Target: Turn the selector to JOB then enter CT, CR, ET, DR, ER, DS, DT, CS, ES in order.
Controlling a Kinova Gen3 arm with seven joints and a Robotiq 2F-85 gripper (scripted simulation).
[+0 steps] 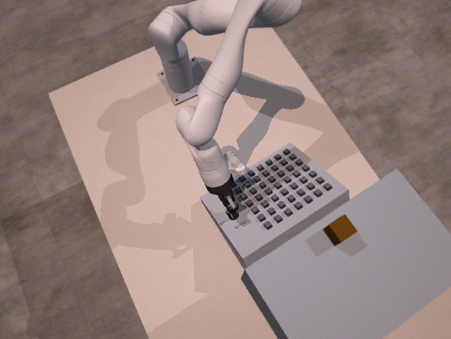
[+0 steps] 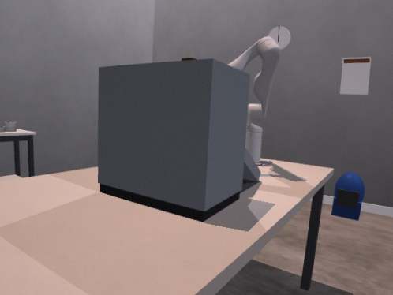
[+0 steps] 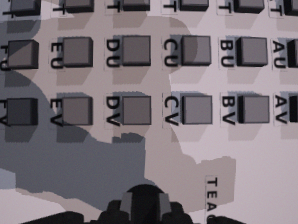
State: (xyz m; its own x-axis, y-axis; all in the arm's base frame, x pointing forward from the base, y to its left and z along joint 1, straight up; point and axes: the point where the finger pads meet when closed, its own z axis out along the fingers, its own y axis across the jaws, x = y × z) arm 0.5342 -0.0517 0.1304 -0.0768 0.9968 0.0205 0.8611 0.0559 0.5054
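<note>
Right now my hand is 10 mm short of the black selector knob and 10 mm above it. The rest, counted from my hand: sloped keypad panel (20 mm ahead, 110 mm to the left, 60 mm below).
</note>
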